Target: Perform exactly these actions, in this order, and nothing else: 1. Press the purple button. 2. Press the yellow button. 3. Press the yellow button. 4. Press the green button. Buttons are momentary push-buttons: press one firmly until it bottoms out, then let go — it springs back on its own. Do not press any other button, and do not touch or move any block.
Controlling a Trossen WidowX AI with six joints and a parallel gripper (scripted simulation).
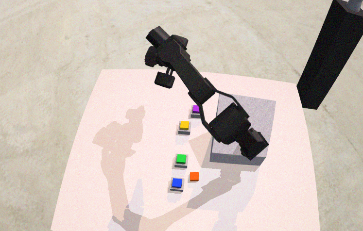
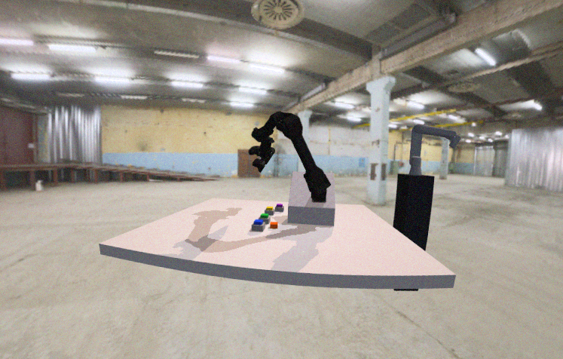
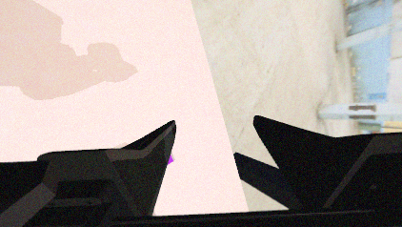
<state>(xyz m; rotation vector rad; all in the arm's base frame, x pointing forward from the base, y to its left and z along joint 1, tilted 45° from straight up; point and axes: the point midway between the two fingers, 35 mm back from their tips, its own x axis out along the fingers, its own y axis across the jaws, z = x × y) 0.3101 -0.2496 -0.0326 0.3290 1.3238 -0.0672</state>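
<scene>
Now: the purple button 210 mm below my gripper tip, 110 mm behind it and 40 mm to the left of it. Also, from my gripper tip: green button: 270 mm to the left, 210 mm below, 80 mm behind; then yellow button: 210 mm below, 120 mm to the left, 70 mm behind; then small orange block: 330 mm to the left, 230 mm below, 130 mm behind.
</scene>
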